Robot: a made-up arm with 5 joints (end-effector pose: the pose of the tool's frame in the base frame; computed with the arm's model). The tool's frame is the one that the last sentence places. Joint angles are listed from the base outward.
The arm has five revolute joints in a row. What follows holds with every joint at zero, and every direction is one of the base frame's. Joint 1 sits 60 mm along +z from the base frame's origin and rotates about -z. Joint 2 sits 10 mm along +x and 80 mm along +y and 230 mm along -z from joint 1 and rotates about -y. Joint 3 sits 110 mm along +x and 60 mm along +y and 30 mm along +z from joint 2 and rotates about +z. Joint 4 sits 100 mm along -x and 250 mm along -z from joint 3 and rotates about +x. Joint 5 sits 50 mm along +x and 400 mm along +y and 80 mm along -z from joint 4 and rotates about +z. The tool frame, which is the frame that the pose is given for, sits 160 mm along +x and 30 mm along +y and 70 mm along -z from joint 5; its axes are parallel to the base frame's.
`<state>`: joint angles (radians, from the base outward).
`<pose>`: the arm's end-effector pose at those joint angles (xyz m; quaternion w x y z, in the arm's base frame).
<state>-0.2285 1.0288 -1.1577 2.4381 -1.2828</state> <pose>-0.0424 0.0709 -0.1133 0.1106 0.9694 0.1041 0.1931</pose>
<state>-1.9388 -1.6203 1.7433 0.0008 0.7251</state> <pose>0.0300 -0.3511 0.2672 0.4076 -0.1896 -0.6994 -0.5556</pose>
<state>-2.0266 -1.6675 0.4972 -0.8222 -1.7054</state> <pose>0.0664 -0.5114 -0.1705 0.5912 -0.5391 -0.2615 0.5399</pose>
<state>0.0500 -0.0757 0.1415 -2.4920 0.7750</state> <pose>0.1845 -0.3739 -0.6090 0.2791 -0.8867 0.3281 0.1682</pose>
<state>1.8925 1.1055 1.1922 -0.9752 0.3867</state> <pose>0.0582 -0.6985 -0.4851 0.5027 -0.7988 0.2823 -0.1715</pose>
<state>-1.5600 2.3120 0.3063 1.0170 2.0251</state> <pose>-0.4833 0.0060 -0.3857 0.5734 0.1052 0.7562 -0.2970</pose>
